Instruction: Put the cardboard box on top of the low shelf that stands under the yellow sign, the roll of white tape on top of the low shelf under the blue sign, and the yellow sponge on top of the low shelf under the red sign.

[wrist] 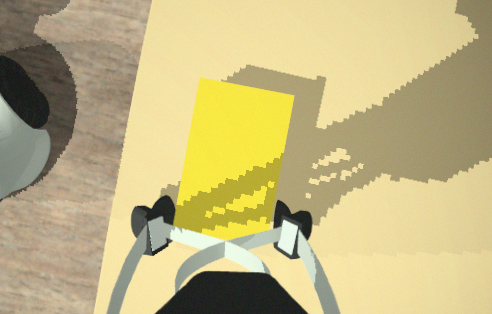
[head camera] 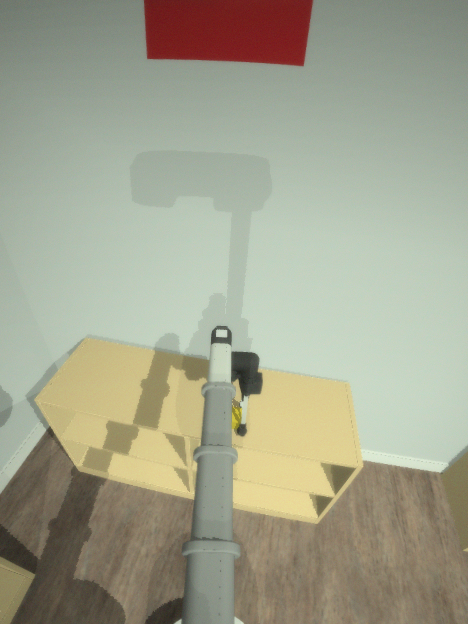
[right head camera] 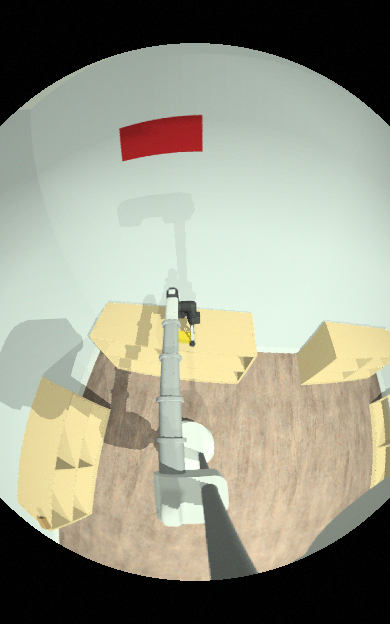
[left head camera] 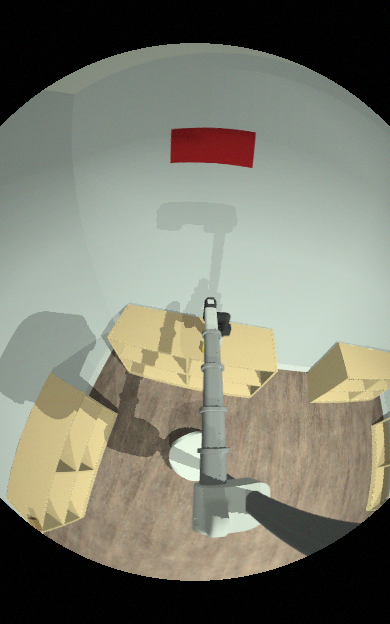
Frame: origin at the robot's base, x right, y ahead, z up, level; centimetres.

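Seen in the pictures: gripper, between the fingertips: point(wrist: 219, 216) point(head camera: 241, 423) point(right head camera: 192, 339); robot's base, origin of its link: point(right head camera: 187, 444) point(left head camera: 195, 454).
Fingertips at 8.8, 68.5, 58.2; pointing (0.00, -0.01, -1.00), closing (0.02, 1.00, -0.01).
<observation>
Offsets run from my fingertips to a thing's top centre, as dx, dy, dz. "spot": to the spot under its first point. Level surfaces: height alone.
The yellow sponge @[-4.5, +1.0, +4.5] point(head camera: 236, 417) point(left head camera: 203, 347) point(right head camera: 184, 338) point(wrist: 235, 130) lies flat on top of the low shelf @[dz +0.0] point(head camera: 302, 408) point(left head camera: 250, 345) point(right head camera: 227, 330) point(wrist: 390, 30) under the red sign @[-12.1, +33.6, +124.1] point(head camera: 226, 30) point(left head camera: 212, 146) point(right head camera: 161, 137). My gripper point(wrist: 219, 216) is open around the sponge's near end, one fingertip close beside each long side. In the head views the arm hides part of the sponge and one finger. A small brown thing point(left head camera: 34, 522) point(right head camera: 44, 522), perhaps the cardboard box, is at the near end of the left shelf. The white tape and the yellow and blue signs do not show.
Another low shelf point(left head camera: 37, 450) point(right head camera: 37, 440) stands at the left. More low shelves @[spot: +112.8, -12.6, -24.3] point(left head camera: 327, 372) point(right head camera: 317, 355) stand at the right. The wall point(head camera: 352, 226) rises close behind the shelf under the red sign. The sponge lies near that shelf's front edge, above the wooden floor @[dz -61.0] point(wrist: 75, 240).
</observation>
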